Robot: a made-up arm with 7 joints.
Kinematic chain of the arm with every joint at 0, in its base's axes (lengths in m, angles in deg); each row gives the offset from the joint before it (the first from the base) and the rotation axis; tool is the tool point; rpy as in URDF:
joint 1: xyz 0 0 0.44 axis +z
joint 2: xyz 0 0 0 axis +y
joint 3: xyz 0 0 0.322 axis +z
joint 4: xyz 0.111 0 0 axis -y
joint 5: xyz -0.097 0 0.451 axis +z
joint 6: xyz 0 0 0 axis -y
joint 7: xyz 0.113 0 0 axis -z
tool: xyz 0 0 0 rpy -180 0 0
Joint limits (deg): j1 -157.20..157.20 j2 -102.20..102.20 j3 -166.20..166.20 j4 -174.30..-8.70 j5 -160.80..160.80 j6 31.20..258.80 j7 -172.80..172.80
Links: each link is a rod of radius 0.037 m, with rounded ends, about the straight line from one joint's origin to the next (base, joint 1, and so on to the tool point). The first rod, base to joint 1, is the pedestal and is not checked.
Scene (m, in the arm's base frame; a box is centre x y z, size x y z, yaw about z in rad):
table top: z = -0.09
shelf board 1: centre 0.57 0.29 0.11 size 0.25 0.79 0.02 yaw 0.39
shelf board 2: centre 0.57 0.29 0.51 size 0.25 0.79 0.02 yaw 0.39
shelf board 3: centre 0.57 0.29 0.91 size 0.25 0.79 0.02 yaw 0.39
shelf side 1: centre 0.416 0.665 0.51 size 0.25 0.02 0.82 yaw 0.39
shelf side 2: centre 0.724 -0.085 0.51 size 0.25 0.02 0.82 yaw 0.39
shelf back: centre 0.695 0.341 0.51 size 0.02 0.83 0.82 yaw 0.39
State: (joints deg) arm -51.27 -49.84 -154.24 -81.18 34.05 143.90 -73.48
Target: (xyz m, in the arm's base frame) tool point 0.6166 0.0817 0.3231
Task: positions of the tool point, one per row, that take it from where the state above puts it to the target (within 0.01 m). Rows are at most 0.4 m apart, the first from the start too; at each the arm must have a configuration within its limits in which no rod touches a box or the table.
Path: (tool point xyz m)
1: -0.7808 0.1624 0.4209
2: -0.7379 -0.1848 0.4738
3: -0.5388 -0.4691 0.5218
4: -0.2356 -0.6193 0.5464
5: 0.0860 -0.6046 0.5358
6: 0.3353 -0.4473 0.4879
7: 0.4512 -0.2158 0.4114
8: 0.4232 0.0022 0.3231
9: 0.4935 0.0155 0.3298
10: 0.5588 0.0420 0.3304
11: 0.6166 0.0816 0.3231

